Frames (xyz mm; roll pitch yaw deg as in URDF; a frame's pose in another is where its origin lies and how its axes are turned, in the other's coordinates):
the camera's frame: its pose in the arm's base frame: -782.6 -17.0 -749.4 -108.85 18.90 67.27
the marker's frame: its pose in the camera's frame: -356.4 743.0 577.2 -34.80 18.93 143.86
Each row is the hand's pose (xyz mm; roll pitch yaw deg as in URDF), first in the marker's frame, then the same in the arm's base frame.
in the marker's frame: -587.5 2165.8 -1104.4 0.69 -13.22 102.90
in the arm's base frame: 193.4 -0.5 468.5 -102.27 -86.09 112.57
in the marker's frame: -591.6 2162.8 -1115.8 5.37 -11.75 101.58
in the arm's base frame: 203.2 5.6 463.8 -71.74 -87.42 86.39
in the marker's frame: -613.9 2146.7 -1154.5 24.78 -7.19 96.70
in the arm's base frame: 234.3 35.2 443.5 48.48 -84.40 -15.34
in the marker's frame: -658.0 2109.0 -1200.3 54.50 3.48 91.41
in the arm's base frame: 264.6 89.9 404.1 79.91 -72.50 -17.26
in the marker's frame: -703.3 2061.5 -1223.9 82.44 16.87 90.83
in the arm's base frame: 271.0 143.7 360.1 98.43 -59.72 -6.90
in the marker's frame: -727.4 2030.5 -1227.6 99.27 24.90 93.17
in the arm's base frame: 264.6 171.7 333.1 108.62 -52.35 0.07
